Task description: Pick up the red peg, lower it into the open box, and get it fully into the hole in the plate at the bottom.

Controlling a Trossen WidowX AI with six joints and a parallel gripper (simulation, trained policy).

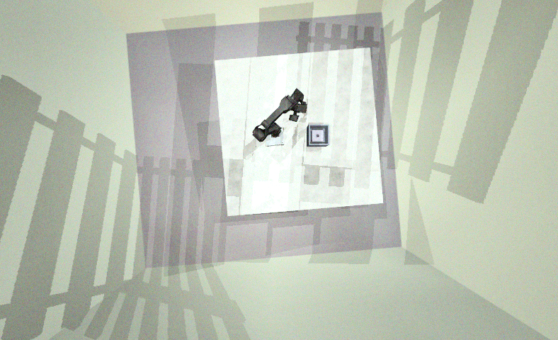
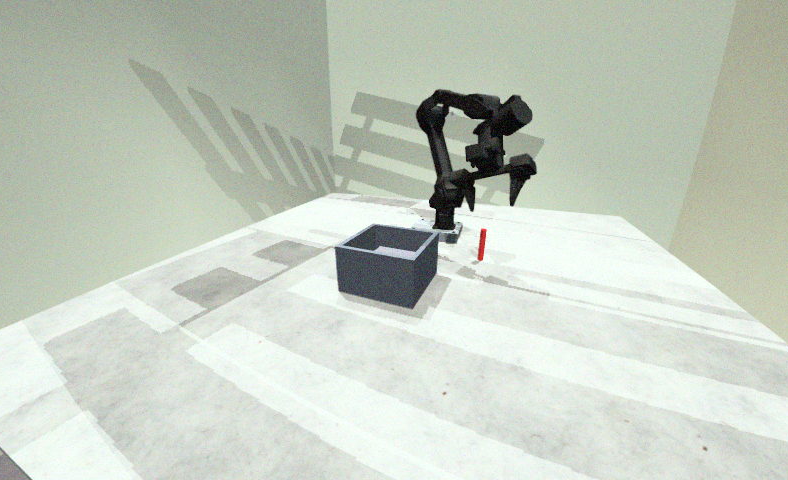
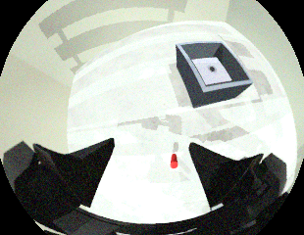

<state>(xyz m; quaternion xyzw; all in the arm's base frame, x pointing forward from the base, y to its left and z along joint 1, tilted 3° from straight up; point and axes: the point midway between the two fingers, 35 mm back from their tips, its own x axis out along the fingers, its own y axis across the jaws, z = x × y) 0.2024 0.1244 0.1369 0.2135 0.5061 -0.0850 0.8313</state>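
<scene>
The red peg lies 5 cm behind my gripper tip, 1 cm to the right of it and 10 cm below it. The rest, counted from my gripper tip: dark grey box: 13 cm ahead, 19 cm to the right, 12 cm below; then pale plate: 13 cm ahead, 19 cm to the right, 10 cm below.
</scene>
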